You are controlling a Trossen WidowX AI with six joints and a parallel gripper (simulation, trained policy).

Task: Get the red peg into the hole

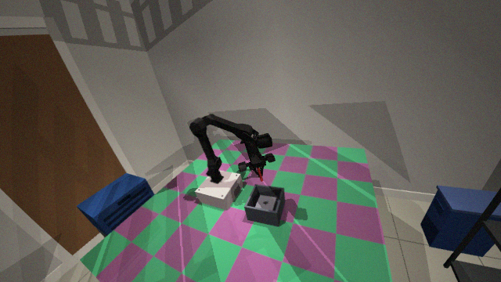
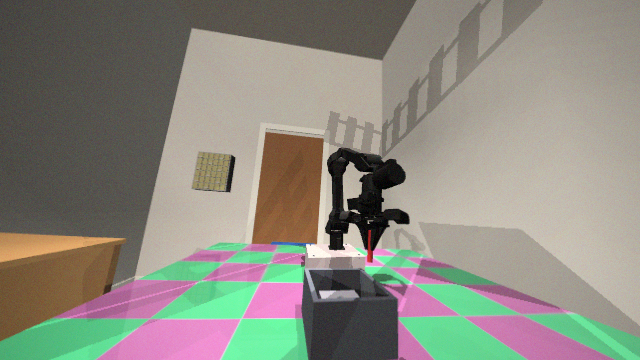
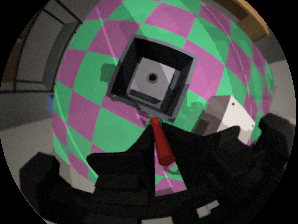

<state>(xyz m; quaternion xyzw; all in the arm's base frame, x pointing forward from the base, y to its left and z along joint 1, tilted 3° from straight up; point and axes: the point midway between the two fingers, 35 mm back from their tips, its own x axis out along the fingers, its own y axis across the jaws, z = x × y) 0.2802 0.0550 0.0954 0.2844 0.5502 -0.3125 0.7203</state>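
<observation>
My gripper tip is now 10 mm below the red peg. From my gripper tip the other things lie so: grey plate (50 mm ahead, 70 mm to the right, 110 mm below); then dark box (50 mm ahead, 70 mm to the right, 130 mm below).
</observation>
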